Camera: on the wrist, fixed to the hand. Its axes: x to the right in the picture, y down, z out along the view.
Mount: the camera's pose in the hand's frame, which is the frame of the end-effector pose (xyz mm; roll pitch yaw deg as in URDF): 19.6 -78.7 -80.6 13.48 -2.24 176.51
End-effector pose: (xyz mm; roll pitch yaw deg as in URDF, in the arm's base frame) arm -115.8 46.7 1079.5 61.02 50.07 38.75
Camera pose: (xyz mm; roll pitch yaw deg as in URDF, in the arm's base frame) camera -190.8 28.0 995.2 -47.97 -54.21 -140.79
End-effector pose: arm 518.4 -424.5 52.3 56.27 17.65 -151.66
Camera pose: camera 542.4 -438.0 -58.7 -42.83 -21.80 28.26
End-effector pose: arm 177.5 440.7 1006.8 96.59 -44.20 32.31
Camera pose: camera 182.4 549.2 971.0 -80.83 40.94 -144.21
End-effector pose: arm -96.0 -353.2 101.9 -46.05 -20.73 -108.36
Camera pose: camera -208.6 -334.9 109.5 57.89 21.63 67.30
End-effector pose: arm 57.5 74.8 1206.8 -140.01 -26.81 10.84
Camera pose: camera 23.3 76.9 1315.9 154.11 30.76 -167.73
